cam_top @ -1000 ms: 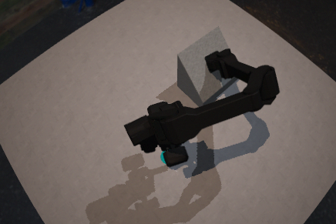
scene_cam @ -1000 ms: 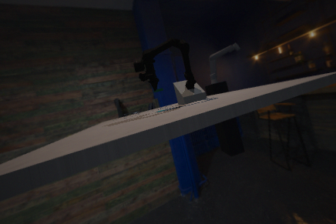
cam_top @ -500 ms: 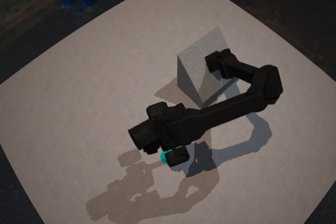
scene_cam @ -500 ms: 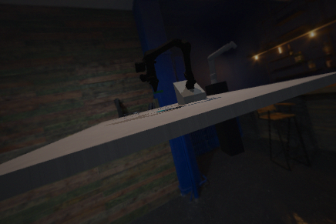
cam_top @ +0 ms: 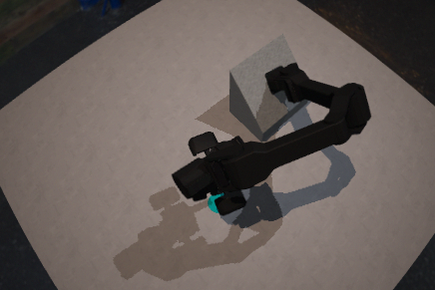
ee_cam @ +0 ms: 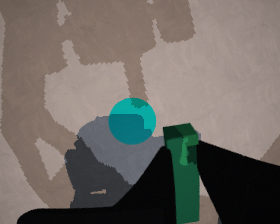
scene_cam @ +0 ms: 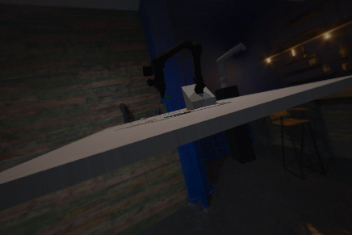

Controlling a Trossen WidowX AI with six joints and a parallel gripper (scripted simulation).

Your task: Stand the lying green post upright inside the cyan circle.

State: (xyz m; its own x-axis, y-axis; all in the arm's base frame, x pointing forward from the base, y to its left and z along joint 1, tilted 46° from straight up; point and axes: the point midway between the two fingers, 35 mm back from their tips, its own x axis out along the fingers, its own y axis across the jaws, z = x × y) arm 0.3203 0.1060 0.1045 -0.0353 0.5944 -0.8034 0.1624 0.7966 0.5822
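Right now my gripper tip is 20 mm to the right of the cyan circle and 130 mm above it. Round my gripper tip: green post 20 mm behind.
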